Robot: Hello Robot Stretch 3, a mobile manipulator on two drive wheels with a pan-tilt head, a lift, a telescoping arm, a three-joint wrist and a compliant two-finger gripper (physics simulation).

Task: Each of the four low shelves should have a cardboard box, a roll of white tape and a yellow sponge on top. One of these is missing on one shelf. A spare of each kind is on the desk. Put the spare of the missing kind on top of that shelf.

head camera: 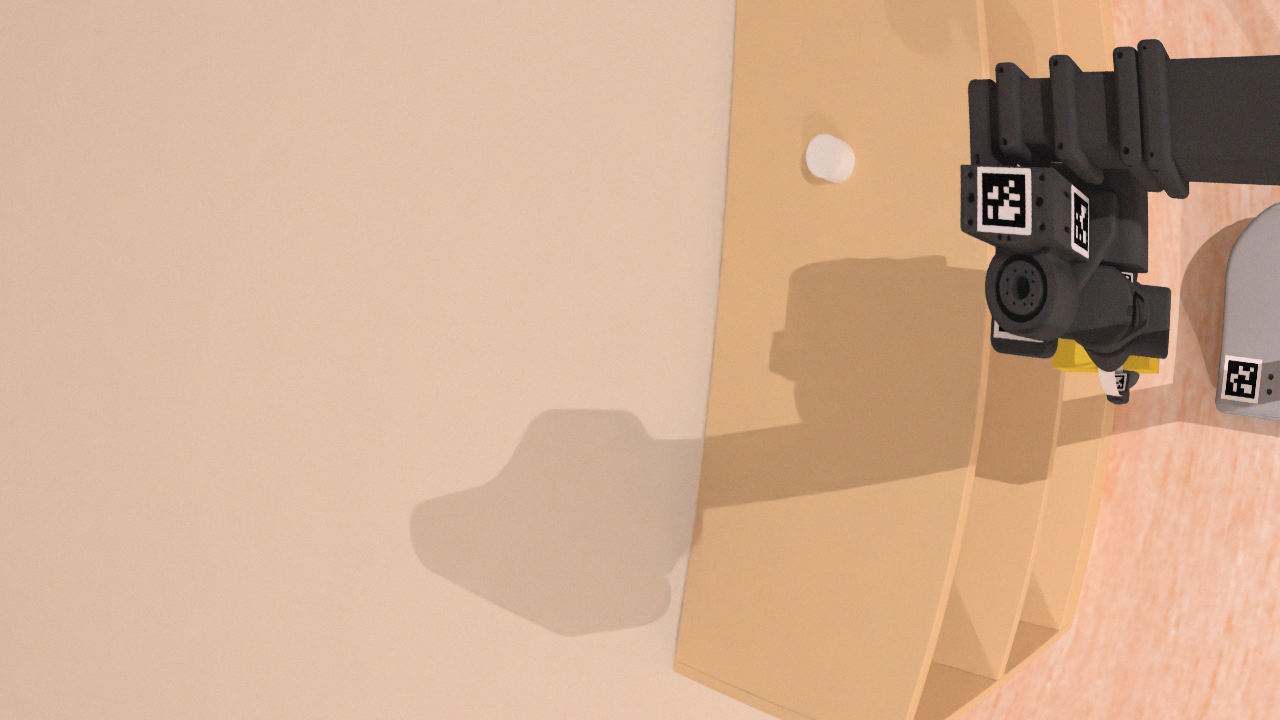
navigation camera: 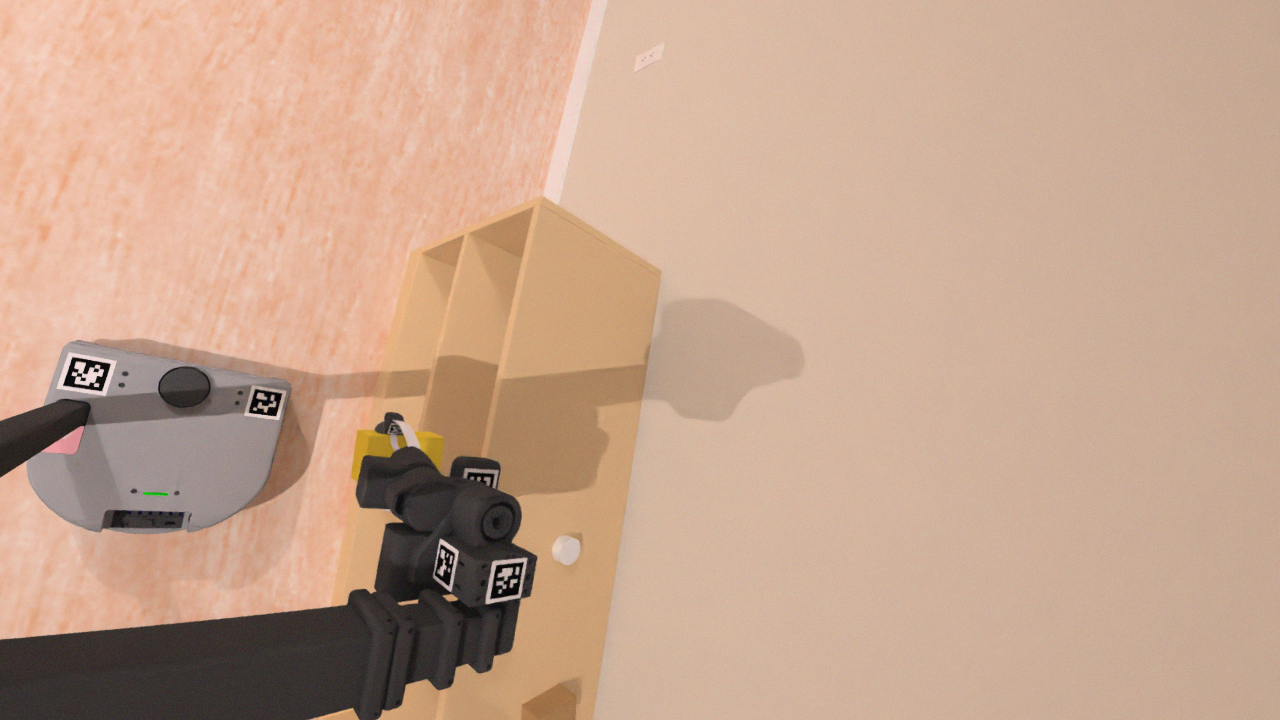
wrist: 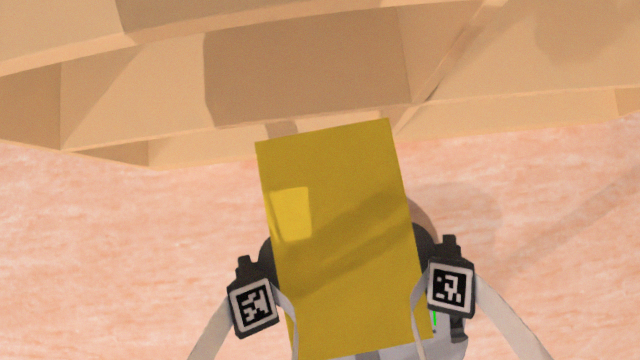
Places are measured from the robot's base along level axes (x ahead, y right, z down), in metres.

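Where they show: gripper, fingertip midpoint: (navigation camera: 382,454); robot's base, origin of the base link: (navigation camera: 185,385).
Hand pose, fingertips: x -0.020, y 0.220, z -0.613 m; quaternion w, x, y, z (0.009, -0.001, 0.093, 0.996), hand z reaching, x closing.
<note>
Each offset is from my fingertips to the centre of the thing. "spot": to the spot under its first point. Level surfaces: height alone.
The yellow sponge {spot: dx +0.024, dy +0.043, dz -0.048 m} (head camera: 1069,355) (navigation camera: 431,448) (wrist: 340,175) is held between the two fingers of my gripper (head camera: 1116,383) (navigation camera: 394,424) (wrist: 345,252), which is shut on it. The sponge is at the front side of a low shelf {dz +0.002 m} (head camera: 805,591) (navigation camera: 581,268) (wrist: 310,70); in the wrist view its far end overlaps the shelf's front edge and the rest is seen against the floor. A white tape roll {dx -0.150, dy +0.363, dz -0.010 m} (head camera: 830,158) (navigation camera: 565,549) stands on the shelf top. A cardboard box {dx -0.461, dy +0.377, dz -0.023 m} (navigation camera: 549,704) sits farther along it, partly cut off. The desk does not show.
The wall (head camera: 358,268) (navigation camera: 939,358) runs along the shelf's back. My base (head camera: 1253,304) (navigation camera: 187,456) stands on the floor {dz +0.612 m} (head camera: 1190,555) (navigation camera: 223,179) in front of the shelf. My arm (head camera: 1226,120) (navigation camera: 223,658) reaches toward the shelf. A wall socket {dx +1.277, dy +0.538, dz +0.212 m} (navigation camera: 648,57) is beyond the shelf's end.
</note>
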